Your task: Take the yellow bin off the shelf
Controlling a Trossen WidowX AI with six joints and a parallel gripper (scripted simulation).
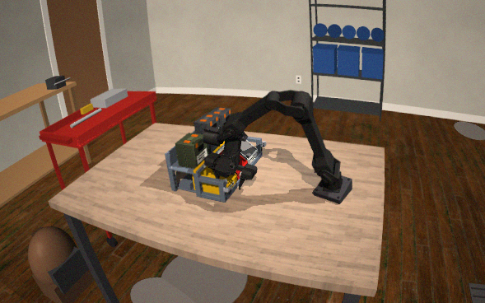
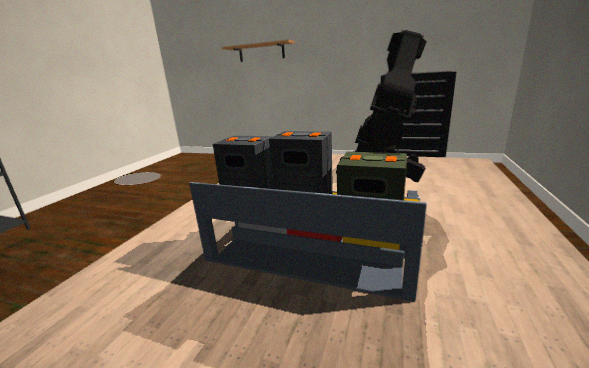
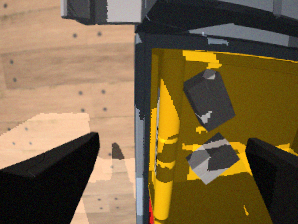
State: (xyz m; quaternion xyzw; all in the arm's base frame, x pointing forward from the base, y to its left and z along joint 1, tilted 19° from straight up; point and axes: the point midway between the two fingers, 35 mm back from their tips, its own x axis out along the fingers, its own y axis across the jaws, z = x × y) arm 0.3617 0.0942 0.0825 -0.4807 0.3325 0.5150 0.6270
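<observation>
The yellow open bin is 60 mm ahead of my hand and 20 mm below it. The rest, counted from my hand: green case: 140 mm ahead, 10 mm to the left, 90 mm above; then red bin: 70 mm ahead, 110 mm to the right, 20 mm below.
</observation>
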